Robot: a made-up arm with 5 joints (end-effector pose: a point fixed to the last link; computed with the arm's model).
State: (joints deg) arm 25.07 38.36 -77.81 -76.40 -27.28
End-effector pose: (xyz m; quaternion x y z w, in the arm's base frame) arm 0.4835 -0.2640 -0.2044 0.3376 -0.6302 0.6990 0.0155
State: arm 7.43 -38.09 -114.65 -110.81 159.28
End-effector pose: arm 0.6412 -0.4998 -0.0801 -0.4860 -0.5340 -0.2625 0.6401
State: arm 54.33 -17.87 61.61 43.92 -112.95
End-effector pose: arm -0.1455 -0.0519 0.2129 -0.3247 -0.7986 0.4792 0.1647
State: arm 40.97 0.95 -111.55 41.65 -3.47
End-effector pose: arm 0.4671 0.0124 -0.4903 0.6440 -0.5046 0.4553 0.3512
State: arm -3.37 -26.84 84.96 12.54 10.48
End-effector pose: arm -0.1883 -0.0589 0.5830 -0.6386 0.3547 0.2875 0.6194
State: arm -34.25 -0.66 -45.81 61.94 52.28
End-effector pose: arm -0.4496 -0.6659 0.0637 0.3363 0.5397 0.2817 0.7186
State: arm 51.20 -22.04 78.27 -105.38 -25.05
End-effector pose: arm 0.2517 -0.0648 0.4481 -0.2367 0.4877 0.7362 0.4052
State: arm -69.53 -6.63 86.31 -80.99 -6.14
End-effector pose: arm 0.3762 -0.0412 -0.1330 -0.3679 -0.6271 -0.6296 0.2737
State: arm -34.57 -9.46 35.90 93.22 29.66
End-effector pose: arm -0.2834 -0.2447 0.4695 -0.3068 0.4297 -0.0389 0.8484
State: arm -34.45 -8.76 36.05 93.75 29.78
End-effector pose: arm -0.2783 -0.2401 0.4721 -0.3080 0.4333 -0.0421 0.8459
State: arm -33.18 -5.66 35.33 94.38 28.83
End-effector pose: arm -0.2553 -0.2411 0.4793 -0.3028 0.4394 -0.0399 0.8448
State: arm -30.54 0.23 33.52 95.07 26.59
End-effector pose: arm -0.2117 -0.2490 0.4908 -0.2894 0.4479 -0.0318 0.8453
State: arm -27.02 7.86 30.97 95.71 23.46
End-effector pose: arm -0.1554 -0.2615 0.5033 -0.2701 0.4575 -0.0212 0.8469
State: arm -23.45 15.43 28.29 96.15 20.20
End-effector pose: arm -0.1005 -0.2749 0.5135 -0.2492 0.4660 -0.0117 0.8489
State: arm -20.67 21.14 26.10 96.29 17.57
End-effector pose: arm -0.0601 -0.2866 0.5194 -0.2317 0.4710 -0.0049 0.8511
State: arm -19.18 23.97 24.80 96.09 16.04
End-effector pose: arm -0.0408 -0.2951 0.5212 -0.2206 0.4717 -0.0002 0.8537
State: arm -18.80 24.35 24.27 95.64 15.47
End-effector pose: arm -0.0388 -0.3011 0.5201 -0.2154 0.4690 0.0035 0.8565
